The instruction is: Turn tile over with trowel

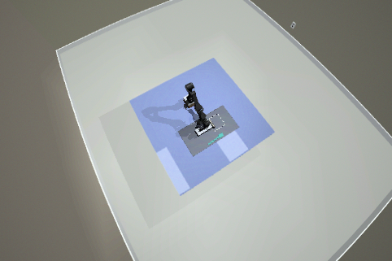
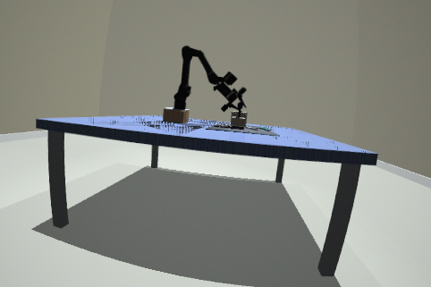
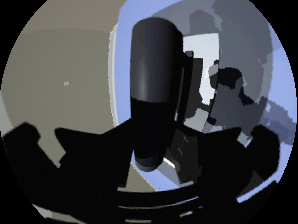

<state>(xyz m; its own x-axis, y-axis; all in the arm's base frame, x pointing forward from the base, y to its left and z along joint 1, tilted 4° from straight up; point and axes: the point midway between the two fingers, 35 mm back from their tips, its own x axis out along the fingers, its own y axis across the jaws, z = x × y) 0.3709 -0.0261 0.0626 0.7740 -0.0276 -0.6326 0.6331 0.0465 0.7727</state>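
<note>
My gripper tip is 14 cm short of the teal trowel, 5 cm to the right of it and 10 cm above it. Also, from my gripper tip: dark mat: 3 cm to the left, 13 cm below; then small trowel: 2 cm behind, 1 cm below; then white tile: 2 cm behind, 9 cm to the left, 6 cm below.
</note>
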